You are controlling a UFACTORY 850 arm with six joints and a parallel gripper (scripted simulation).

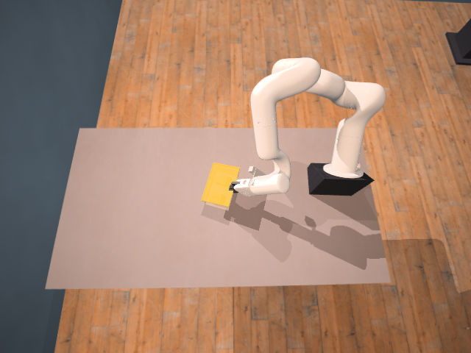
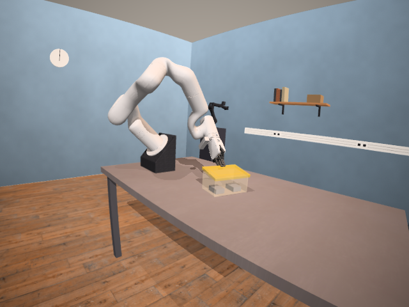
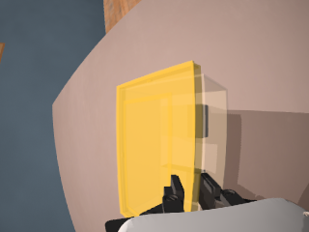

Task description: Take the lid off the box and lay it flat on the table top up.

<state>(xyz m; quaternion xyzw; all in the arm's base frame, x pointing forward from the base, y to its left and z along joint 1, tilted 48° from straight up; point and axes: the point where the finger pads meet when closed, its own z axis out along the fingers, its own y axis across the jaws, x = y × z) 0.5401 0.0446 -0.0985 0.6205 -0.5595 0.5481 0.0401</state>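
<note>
The yellow lid is 7 cm ahead of my hand, 3 cm to the right of it and 2 cm below it. From my hand the other things lie so: clear box 6 cm ahead, 3 cm to the right, 8 cm below.
</note>
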